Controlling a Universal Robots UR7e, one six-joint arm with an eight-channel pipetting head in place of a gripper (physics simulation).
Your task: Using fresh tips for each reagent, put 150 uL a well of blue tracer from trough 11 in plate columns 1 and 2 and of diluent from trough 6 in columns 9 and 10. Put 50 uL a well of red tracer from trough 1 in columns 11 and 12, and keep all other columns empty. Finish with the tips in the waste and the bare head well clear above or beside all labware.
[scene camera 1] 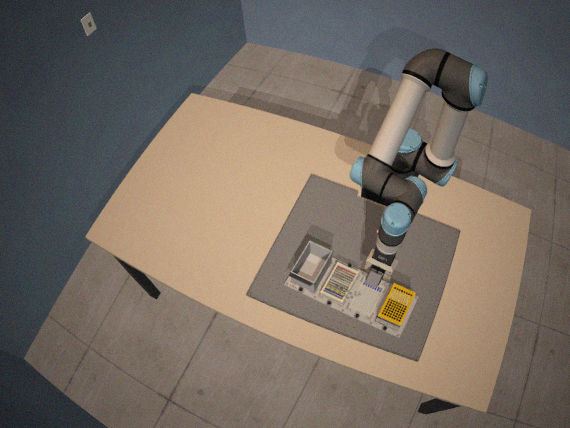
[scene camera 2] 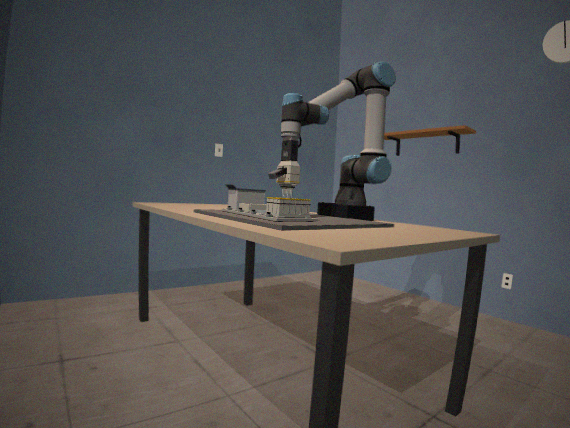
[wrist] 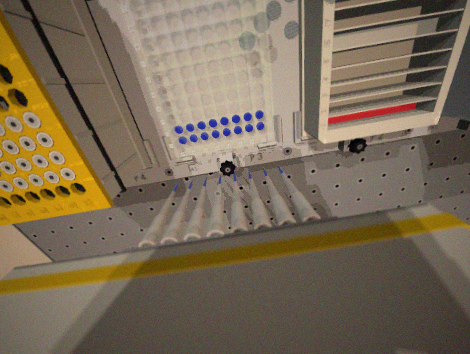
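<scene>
My pipetting head point(scene camera 1: 381, 262) point(scene camera 2: 288, 172) carries a row of several pipette tips point(scene camera 2: 287, 192) point(wrist: 239, 210), with blue at their points. The tips hang above the deck beside the plate's near end in the wrist view. The clear plate point(wrist: 215, 85) point(scene camera 1: 362, 300) has blue in its two end columns nearest the tips; its other visible wells look pale. The trough rack point(wrist: 385, 127) point(scene camera 1: 330, 279) has a red trough point(wrist: 372, 114) at its near end; a blue trough point(scene camera 1: 335, 292) shows towards its far end. The yellow tip rack point(scene camera 1: 397, 304) point(wrist: 72, 155) shows pale tips and dark holes.
The grey waste bin point(scene camera 1: 312, 265) point(scene camera 2: 246, 198) stands beyond the trough rack, opposite the tip rack. No tips can be made out in it. Black knobs point(wrist: 227, 168) point(wrist: 357, 146) stand along the near edge of the deck. The labware sits on a grey mat point(scene camera 1: 280, 280).
</scene>
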